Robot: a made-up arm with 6 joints.
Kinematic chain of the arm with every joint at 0, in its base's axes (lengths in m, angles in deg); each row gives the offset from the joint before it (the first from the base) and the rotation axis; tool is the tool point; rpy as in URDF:
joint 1: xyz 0 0 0.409 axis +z
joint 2: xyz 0 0 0 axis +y
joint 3: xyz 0.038 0 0.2 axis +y
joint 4: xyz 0.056 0 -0.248 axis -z
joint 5: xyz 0 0 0 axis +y
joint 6: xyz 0.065 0 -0.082 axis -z
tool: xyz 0 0 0 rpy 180 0 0
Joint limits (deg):
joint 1: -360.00..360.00
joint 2: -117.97..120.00
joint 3: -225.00..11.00
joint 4: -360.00..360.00
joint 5: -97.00..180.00
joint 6: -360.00..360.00
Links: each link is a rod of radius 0.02 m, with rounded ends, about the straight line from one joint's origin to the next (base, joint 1, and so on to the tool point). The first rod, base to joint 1, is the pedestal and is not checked.
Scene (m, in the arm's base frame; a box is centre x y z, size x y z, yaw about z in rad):
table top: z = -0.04
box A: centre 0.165 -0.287 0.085 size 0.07 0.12 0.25 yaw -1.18
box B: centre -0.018 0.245 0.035 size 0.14 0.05 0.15 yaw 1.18
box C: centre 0.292 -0.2 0 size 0.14 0.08 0.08 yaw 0.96
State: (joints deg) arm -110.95 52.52 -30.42 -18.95 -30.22 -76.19
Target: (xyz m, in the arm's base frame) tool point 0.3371 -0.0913 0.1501
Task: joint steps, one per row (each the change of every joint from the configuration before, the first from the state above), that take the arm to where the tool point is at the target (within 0.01 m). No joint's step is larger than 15 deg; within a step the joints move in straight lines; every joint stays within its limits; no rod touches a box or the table.
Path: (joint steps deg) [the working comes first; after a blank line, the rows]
Joints at the target: -22.85 69.91 -71.66 -30.23 -24.17 -76.19
Straight joint move there: touches box A.

1: 13.72 14.88 -0.69 -5.13 7.96 -5.37
2: 13.73 14.88 -0.69 -5.14 7.96 -5.37
3: 13.72 14.88 -0.69 -5.13 7.96 -5.36
4: 11.73 -6.81 -9.79 1.03 -4.46 4.02
5: 11.74 -6.81 -9.80 1.03 -4.46 4.03
6: 11.73 -6.82 -9.79 1.03 -4.45 4.02
7: 11.73 -6.81 -9.79 1.03 -4.46 4.03

